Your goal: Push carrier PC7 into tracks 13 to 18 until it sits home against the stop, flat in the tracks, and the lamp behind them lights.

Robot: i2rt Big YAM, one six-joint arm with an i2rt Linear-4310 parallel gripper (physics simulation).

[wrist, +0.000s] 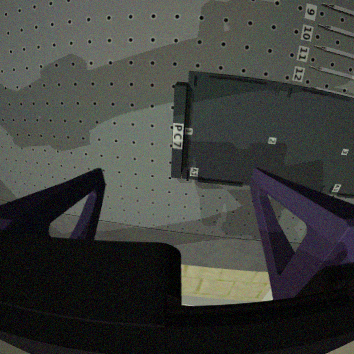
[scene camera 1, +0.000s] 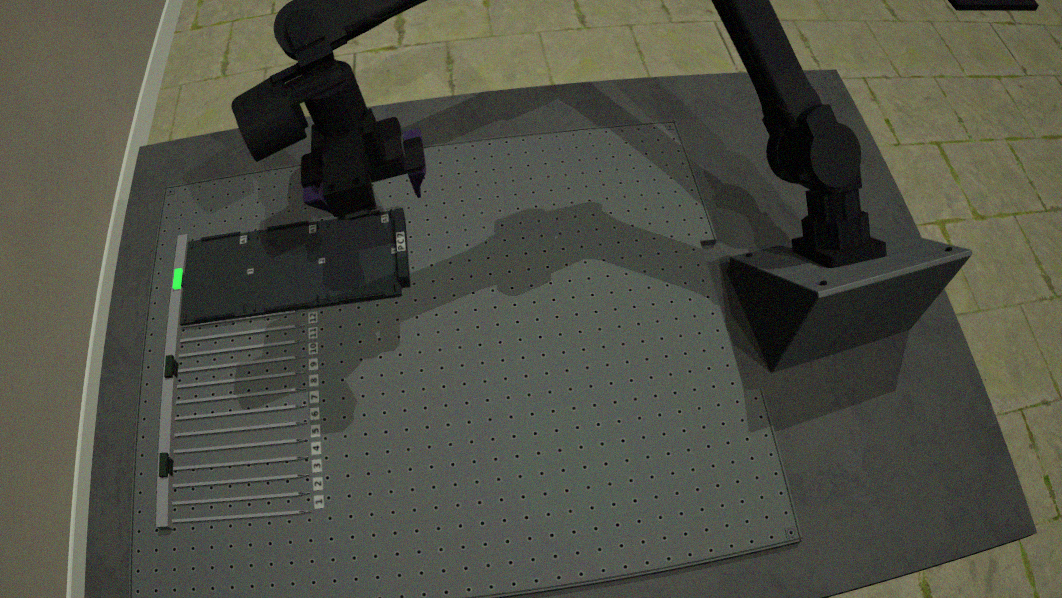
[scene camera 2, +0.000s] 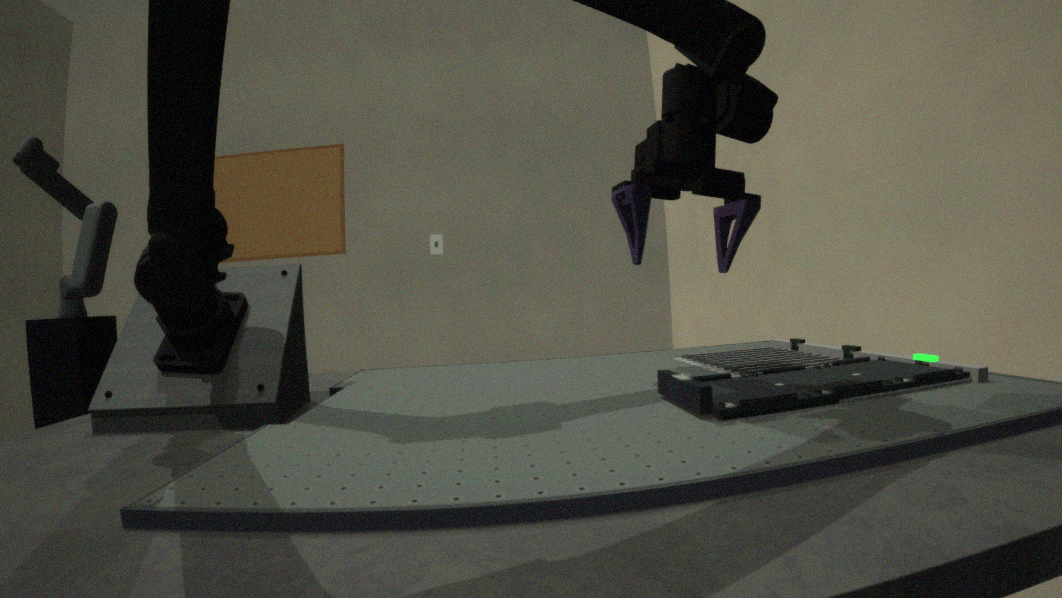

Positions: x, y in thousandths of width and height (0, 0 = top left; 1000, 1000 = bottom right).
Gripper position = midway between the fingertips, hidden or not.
My gripper shows in the wrist view (501, 496), in scene camera 1 (357, 342) and in scene camera 2 (642, 449). A carrier PC7 shows in the wrist view (634, 355), in scene camera 1 (285, 444) and in scene camera 2 (736, 651).
